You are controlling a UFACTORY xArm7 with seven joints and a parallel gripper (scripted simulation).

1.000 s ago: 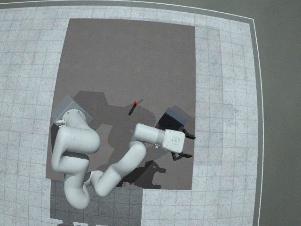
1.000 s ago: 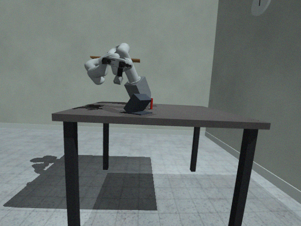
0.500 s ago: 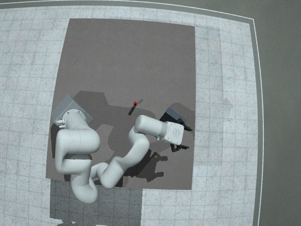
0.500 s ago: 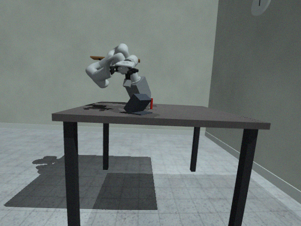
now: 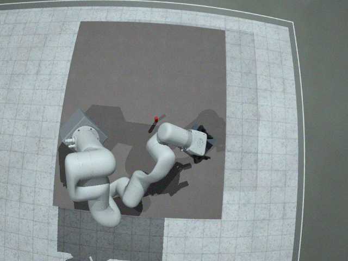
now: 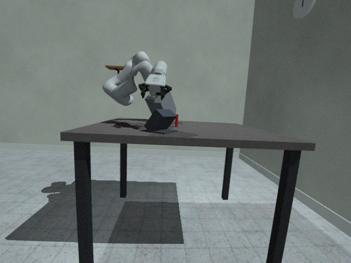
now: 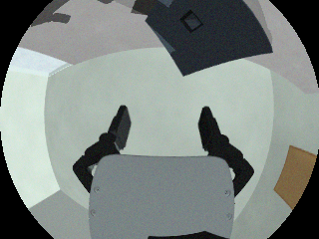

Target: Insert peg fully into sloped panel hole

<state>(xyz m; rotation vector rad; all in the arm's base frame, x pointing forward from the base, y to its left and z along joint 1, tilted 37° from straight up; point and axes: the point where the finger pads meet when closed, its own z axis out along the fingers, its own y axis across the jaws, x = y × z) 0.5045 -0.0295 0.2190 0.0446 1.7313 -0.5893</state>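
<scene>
The red peg is 20 cm behind my hand, 20 cm to the left of it and 13 cm below it.
</scene>
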